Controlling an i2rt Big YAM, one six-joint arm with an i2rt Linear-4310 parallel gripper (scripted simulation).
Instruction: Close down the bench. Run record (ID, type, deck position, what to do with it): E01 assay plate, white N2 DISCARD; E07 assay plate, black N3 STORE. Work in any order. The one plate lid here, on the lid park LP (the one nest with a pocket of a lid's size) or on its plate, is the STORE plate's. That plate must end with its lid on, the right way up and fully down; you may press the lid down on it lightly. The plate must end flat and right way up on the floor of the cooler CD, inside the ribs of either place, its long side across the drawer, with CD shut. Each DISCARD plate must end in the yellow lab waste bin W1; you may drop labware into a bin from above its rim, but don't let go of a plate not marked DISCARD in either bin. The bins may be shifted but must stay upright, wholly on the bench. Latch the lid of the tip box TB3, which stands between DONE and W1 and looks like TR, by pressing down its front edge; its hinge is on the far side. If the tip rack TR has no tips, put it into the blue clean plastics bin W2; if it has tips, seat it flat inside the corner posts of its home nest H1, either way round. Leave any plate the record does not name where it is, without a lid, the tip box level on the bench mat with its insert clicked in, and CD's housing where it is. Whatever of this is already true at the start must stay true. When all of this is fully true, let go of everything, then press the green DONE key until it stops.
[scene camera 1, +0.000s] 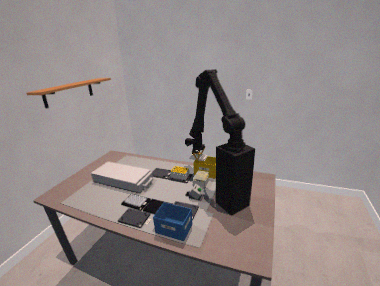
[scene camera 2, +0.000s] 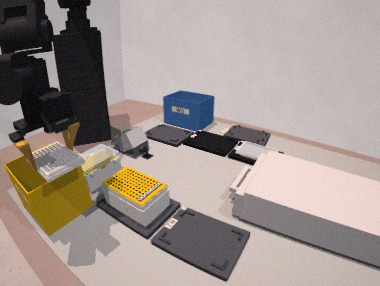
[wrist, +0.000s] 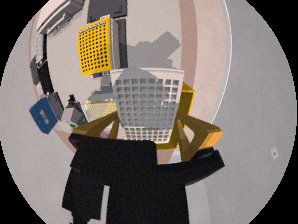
The pictures show: my gripper, a yellow bin W1, a cooler CD, a blue bin W2, a white plate and a DONE key block.
My gripper is seen too in the wrist view.
